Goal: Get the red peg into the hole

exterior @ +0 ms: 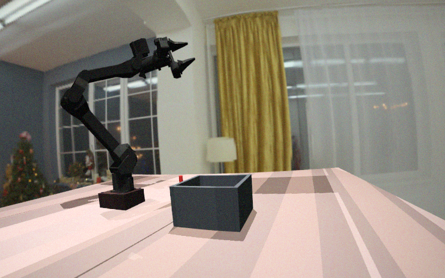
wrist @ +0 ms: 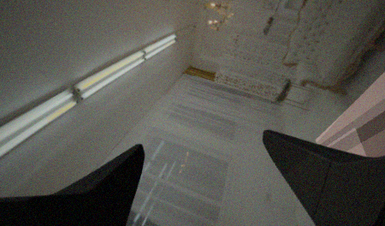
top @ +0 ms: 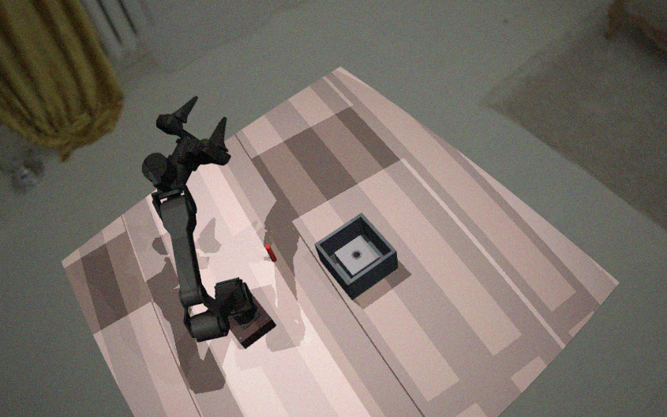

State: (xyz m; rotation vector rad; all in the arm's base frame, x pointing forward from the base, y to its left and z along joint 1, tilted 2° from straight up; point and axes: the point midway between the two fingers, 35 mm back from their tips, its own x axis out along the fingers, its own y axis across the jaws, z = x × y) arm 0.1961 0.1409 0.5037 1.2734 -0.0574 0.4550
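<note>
Right now my gripper tip is 520 mm above the red peg, 70 mm to the left of it and 50 mm past it. Also, from my gripper tip: blue-grey box (530 mm below, 270 mm to the right, 110 mm ahead); then white plate (510 mm below, 270 mm to the right, 110 mm ahead).
</note>
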